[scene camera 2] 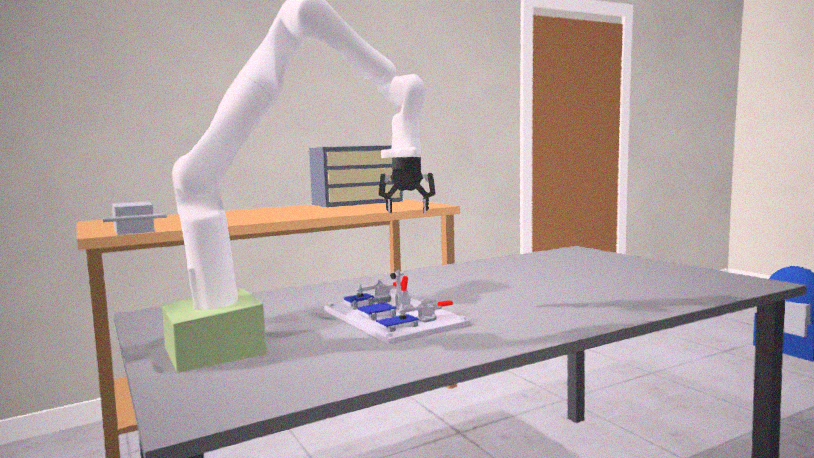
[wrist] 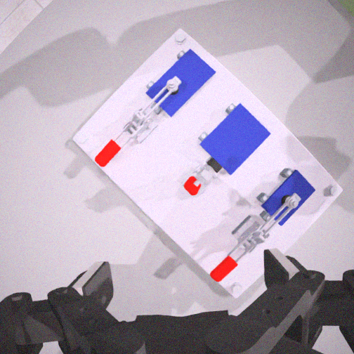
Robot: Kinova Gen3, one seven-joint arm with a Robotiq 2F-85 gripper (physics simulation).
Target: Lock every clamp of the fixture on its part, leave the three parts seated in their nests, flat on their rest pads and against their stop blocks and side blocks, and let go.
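Seen in the pictures: gripper, fingertip midpoint: (scene camera 2: 407, 212); arm's base, origin of the base link: (scene camera 2: 216, 303).
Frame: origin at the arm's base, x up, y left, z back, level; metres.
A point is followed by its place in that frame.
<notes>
The white fixture plate (scene camera 2: 441, 326) {y -0.105, x -0.094, z -0.497 m} (wrist: 155, 187) lies on the table with three blue parts in a row. The large part (scene camera 2: 392, 321) {y -0.068, x -0.077, z -0.387 m} (wrist: 196, 72) at upper left in the wrist view has its clamp (scene camera 2: 426, 311) {y -0.054, x -0.068, z -0.480 m} (wrist: 136, 123) arm down over it, red handle low. The small part (scene camera 2: 354, 298) {y 0.144, x -0.067, z -0.353 m} (wrist: 301, 184) at lower right has its clamp (scene camera 2: 381, 291) {y 0.161, x -0.061, z -0.436 m} (wrist: 255, 238) arm down too. The middle part (scene camera 2: 376, 308) {y 0.040, x -0.072, z -0.382 m} (wrist: 236, 137) is uncovered; its clamp (scene camera 2: 402, 299) {y 0.054, x -0.061, z -0.458 m} (wrist: 207, 172) stands with arm raised and handle upright. Pad contact is too small to tell. My gripper (scene camera 2: 407, 209) {y 0.093, x 0.160, z -0.494 m} (wrist: 186, 272) is open and empty, high above the fixture.
The green base block (scene camera 2: 219, 336) {y -0.089, x -0.049, z 0.001 m} carries the arm at the table's left end. The grey table (scene camera 2: 318, 387) {y -0.300, x -0.108, z -0.159 m} extends to the right. Behind it stands a wooden bench (scene camera 2: 267, 221) with a drawer cabinet (scene camera 2: 355, 175) and a grey box (scene camera 2: 133, 210).
</notes>
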